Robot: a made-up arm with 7 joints. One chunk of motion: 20 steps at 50 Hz.
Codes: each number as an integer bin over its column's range. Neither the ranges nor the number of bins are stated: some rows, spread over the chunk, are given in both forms.
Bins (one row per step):
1: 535 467 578 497 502 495
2: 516 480 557 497 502 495
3: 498 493 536 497 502 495
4: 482 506 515 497 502 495
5: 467 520 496 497 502 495
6: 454 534 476 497 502 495
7: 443 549 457 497 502 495
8: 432 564 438 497 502 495
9: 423 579 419 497 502 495
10: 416 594 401 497 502 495
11: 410 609 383 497 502 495
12: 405 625 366 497 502 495
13: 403 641 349 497 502 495
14: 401 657 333 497 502 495
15: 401 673 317 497 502 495
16: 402 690 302 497 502 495
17: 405 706 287 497 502 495
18: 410 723 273 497 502 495
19: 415 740 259 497 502 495
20: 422 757 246 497 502 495
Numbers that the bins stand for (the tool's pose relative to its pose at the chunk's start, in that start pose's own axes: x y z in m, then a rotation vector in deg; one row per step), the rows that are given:
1: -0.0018 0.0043 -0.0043 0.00 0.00 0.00
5: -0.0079 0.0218 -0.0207 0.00 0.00 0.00
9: -0.0119 0.0413 -0.0361 0.00 0.00 0.00
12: -0.0135 0.0565 -0.0467 0.00 0.00 0.00
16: -0.0138 0.0779 -0.0595 0.00 0.00 0.00
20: -0.0120 0.1001 -0.0708 0.00 0.00 0.00
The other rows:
2: -0.0035 0.0086 -0.0085 0.00 0.00 0.00
3: -0.0051 0.0129 -0.0127 0.00 0.00 0.00
4: -0.0066 0.0171 -0.0169 0.00 0.00 0.00
6: -0.0091 0.0264 -0.0247 0.00 0.00 0.00
7: -0.0101 0.0314 -0.0285 0.00 0.00 0.00
8: -0.0111 0.0363 -0.0323 0.00 0.00 0.00
10: -0.0125 0.0462 -0.0397 0.00 0.00 0.00
11: -0.0131 0.0512 -0.0433 0.00 0.00 0.00
13: -0.0137 0.0617 -0.0501 0.00 0.00 0.00
14: -0.0139 0.0670 -0.0533 0.00 0.00 0.00
15: -0.0139 0.0723 -0.0565 0.00 0.00 0.00
17: -0.0135 0.0832 -0.0625 0.00 0.00 0.00
18: -0.0131 0.0888 -0.0653 0.00 0.00 0.00
19: -0.0126 0.0944 -0.0681 0.00 0.00 0.00

